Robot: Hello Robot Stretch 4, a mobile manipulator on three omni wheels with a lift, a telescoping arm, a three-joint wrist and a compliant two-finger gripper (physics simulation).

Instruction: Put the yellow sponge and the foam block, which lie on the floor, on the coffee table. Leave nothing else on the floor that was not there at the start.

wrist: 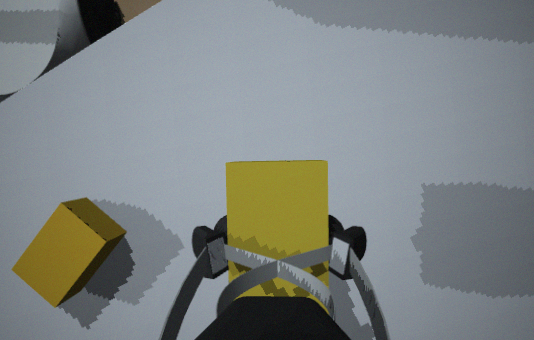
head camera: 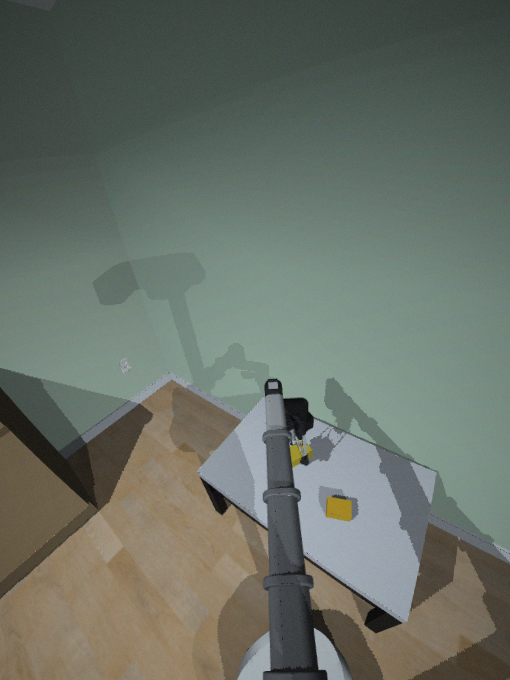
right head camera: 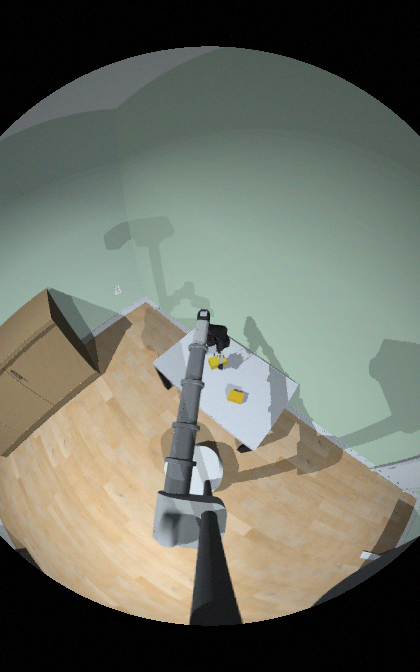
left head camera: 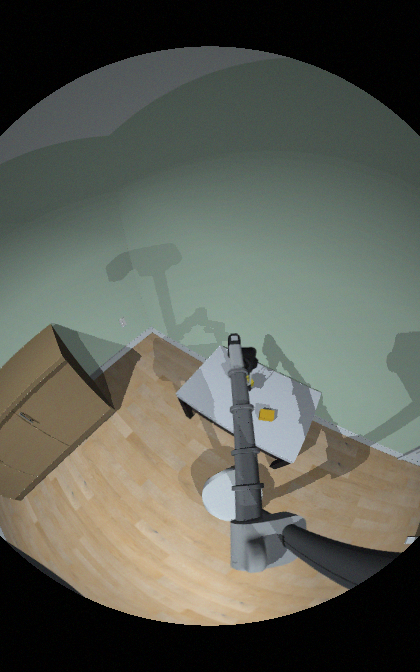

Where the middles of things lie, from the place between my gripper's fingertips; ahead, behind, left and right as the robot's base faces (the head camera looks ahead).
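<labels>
There is the orange-yellow foam block [wrist: 78, 237], and I see that it lies 130 mm to the right of my hand, 180 mm behind it and 90 mm below it.
</labels>
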